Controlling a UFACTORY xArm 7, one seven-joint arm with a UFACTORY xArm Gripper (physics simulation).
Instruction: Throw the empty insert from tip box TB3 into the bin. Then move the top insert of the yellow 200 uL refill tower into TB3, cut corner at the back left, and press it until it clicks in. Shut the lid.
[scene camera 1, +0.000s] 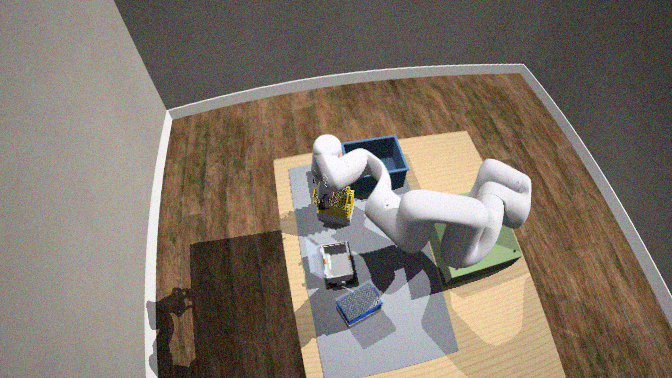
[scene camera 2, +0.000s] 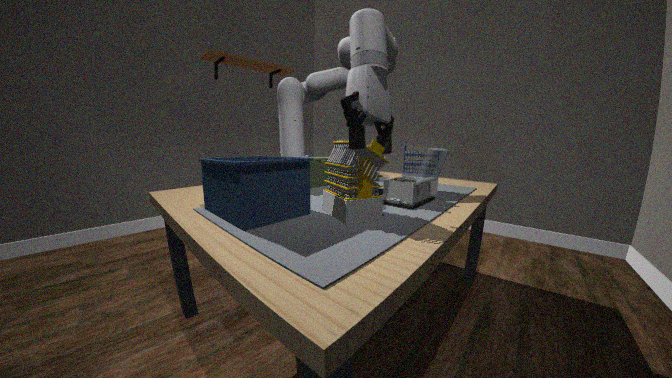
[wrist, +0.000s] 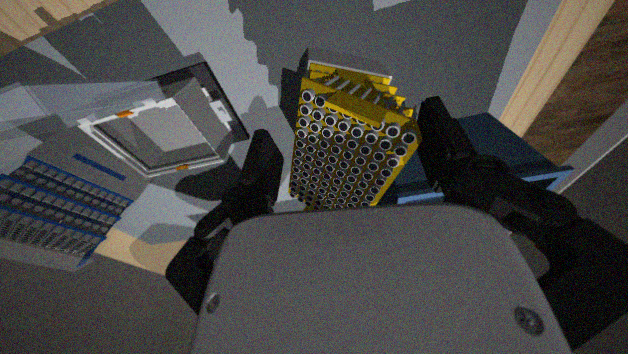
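The yellow refill tower (scene camera 1: 336, 212) (scene camera 2: 341, 180) (wrist: 350, 155) stands on a white base, with several yellow inserts stacked. Its top insert shows full of tips in the wrist view. My gripper (scene camera 2: 371, 146) (wrist: 340, 132) is open, its dark fingers on either side of the tower's top, with no insert held. Whether a finger touches the insert I cannot tell. TB3 (scene camera 1: 340, 277) (scene camera 2: 407, 191) (wrist: 200, 163) is a white box with no insert in it. Its clear lid (scene camera 1: 313, 256) (wrist: 100, 97) stands open. The blue bin (scene camera 1: 398, 180) (scene camera 2: 255, 195) (wrist: 480, 137) stands beside the tower; its inside is dark.
A blue refill tower (scene camera 1: 360, 303) (scene camera 2: 420, 162) (wrist: 60, 210) stands beyond TB3. A grey mat (scene camera 1: 415, 345) (scene camera 2: 320, 270) lies under the boxes. The green box (scene camera 1: 475, 262) is by the arm's base. A wooden shelf (scene camera 2: 250, 62) hangs on the wall.
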